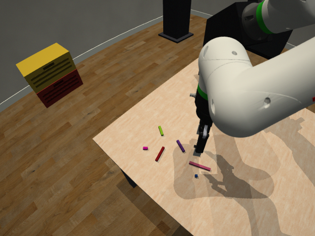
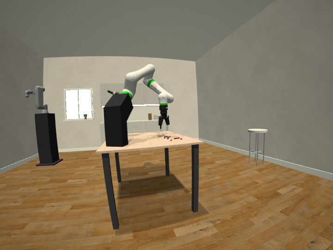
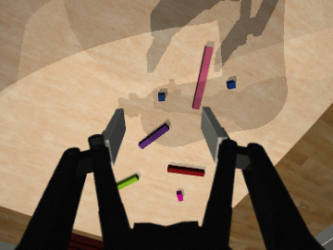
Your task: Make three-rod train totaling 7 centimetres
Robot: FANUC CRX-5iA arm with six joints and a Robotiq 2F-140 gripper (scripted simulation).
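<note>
The blue cube is 100 mm below my hand. Round my hand: red rod: 110 mm ahead, 100 mm to the right, 100 mm below; then pink rod: 100 mm below, 50 mm to the left, 40 mm ahead; then purple rod: 100 mm below, 70 mm to the right, 20 mm ahead.
</note>
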